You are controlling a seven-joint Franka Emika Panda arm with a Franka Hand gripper.
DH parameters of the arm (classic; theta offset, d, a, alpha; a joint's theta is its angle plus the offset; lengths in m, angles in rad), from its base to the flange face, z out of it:
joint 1: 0 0.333 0 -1.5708
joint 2: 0 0 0 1.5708
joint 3: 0 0.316 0.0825 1.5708
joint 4: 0 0 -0.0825 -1.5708
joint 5: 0 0.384 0 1.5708
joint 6: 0 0 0.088 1.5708
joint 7: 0 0.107 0 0
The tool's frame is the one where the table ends.
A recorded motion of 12 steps. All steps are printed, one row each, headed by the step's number.
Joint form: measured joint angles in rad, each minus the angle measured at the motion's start. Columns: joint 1, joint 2, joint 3, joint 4, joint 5, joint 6, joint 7.
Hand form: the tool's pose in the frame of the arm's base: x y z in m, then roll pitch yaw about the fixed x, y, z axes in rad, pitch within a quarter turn. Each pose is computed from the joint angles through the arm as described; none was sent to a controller.
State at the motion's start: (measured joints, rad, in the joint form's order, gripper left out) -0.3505 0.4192 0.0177 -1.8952 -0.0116 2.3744 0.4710
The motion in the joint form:
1: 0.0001 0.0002 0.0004 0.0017 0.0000 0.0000 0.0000
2: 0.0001 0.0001 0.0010 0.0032 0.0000 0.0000 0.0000
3: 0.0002 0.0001 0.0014 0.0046 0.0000 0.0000 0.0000
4: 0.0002 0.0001 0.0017 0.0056 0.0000 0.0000 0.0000
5: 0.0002 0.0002 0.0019 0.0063 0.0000 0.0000 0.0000
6: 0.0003 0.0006 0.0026 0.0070 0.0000 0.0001 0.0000
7: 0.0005 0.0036 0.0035 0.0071 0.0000 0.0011 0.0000
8: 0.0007 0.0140 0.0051 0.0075 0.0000 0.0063 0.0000
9: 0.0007 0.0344 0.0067 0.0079 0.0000 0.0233 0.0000
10: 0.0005 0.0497 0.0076 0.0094 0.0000 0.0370 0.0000
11: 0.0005 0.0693 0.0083 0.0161 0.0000 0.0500 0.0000
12: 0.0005 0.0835 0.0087 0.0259 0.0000 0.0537 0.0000
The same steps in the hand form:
1: 0.6021 -0.2086 0.2880 -3.1147 -0.0554 -0.7977
2: 0.6027 -0.2084 0.2887 -3.1137 -0.0567 -0.7973
3: 0.6031 -0.2083 0.2893 -3.1130 -0.0579 -0.7968
4: 0.6035 -0.2082 0.2897 -3.1124 -0.0588 -0.7966
5: 0.6037 -0.2082 0.2900 -3.1121 -0.0593 -0.7965
6: 0.6041 -0.2078 0.2900 -3.1116 -0.0595 -0.7957
7: 0.6043 -0.2072 0.2882 -3.1121 -0.0576 -0.7947
8: 0.6048 -0.2062 0.2823 -3.1134 -0.0529 -0.7930
9: 0.6058 -0.2054 0.2710 -3.1136 -0.0497 -0.7916
10: 0.6067 -0.2053 0.2632 -3.1129 -0.0492 -0.7910
11: 0.6087 -0.2055 0.2546 -3.1120 -0.0489 -0.7906
12: 0.6111 -0.2061 0.2500 -3.1119 -0.0481 -0.7904

